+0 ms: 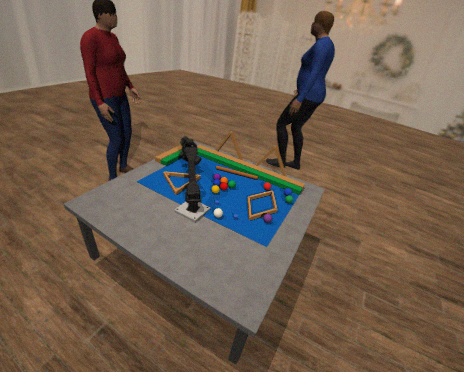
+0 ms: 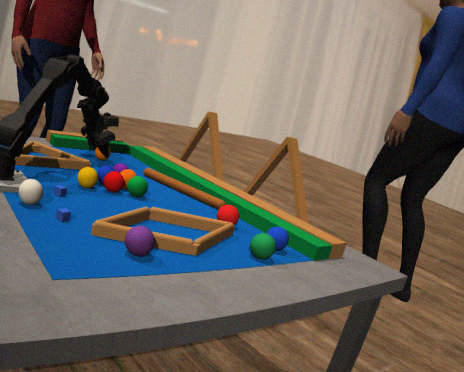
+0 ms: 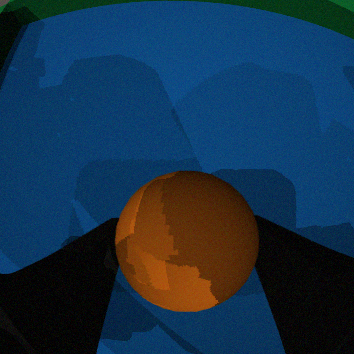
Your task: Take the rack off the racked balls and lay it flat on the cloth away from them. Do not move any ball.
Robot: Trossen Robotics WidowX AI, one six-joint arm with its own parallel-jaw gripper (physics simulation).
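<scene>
My gripper is shut on an orange ball and holds it just above the blue cloth, near the green cushion at the far left corner. The wooden triangle rack lies flat on the cloth to the left of my arm, with no balls in it. The racked balls sit in a bare cluster to the right of the arm.
A wooden diamond rack and a wooden stick lie on the cloth. Loose balls: white, purple, red, green, blue. Two people stand beyond the table.
</scene>
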